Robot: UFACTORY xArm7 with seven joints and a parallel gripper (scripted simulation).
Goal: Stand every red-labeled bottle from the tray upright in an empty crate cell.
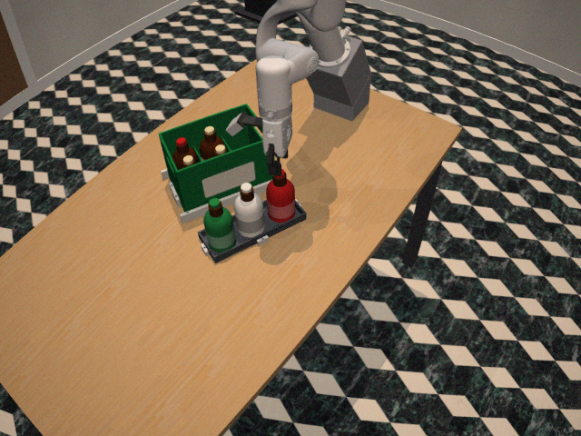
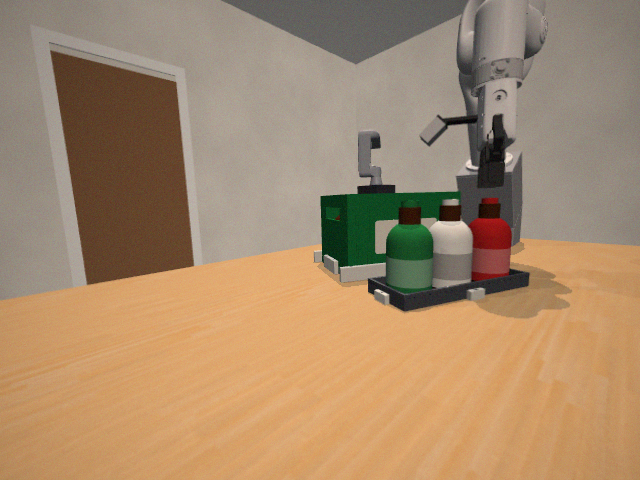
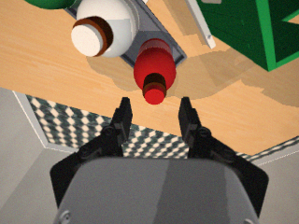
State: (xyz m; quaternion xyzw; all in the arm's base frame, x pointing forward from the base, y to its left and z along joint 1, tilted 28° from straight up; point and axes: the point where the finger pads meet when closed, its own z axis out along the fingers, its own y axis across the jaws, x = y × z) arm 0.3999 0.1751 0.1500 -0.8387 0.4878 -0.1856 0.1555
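Right now my hand is 110 mm above the red-labeled bottle. The rest, counted from my hand: tray: 180 mm below, 90 mm ahead, 20 mm to the right; green bottle: 180 mm ahead, 110 mm below, 40 mm to the right; white bottle: 110 mm below, 90 mm ahead, 20 mm to the right.
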